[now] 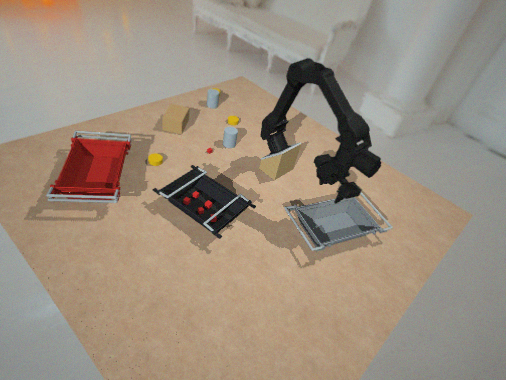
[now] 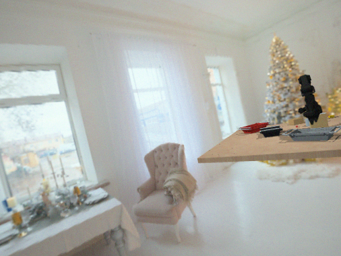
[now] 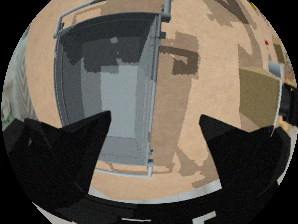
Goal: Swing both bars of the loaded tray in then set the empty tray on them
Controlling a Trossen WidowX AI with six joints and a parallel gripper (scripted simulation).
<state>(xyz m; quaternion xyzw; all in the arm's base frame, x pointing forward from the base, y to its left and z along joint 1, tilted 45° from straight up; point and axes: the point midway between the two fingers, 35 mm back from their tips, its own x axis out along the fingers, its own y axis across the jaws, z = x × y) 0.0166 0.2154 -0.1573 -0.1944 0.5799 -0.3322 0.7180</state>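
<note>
The grey tray lies 2 cm ahead of my gripper tip, 8 cm to the left of it and 5 cm below it. Round my gripper tip: cardboard box: 17 cm ahead, 70 cm to the right, 6 cm below; then small red block: 15 cm ahead, 47 cm to the right, 9 cm below.
</note>
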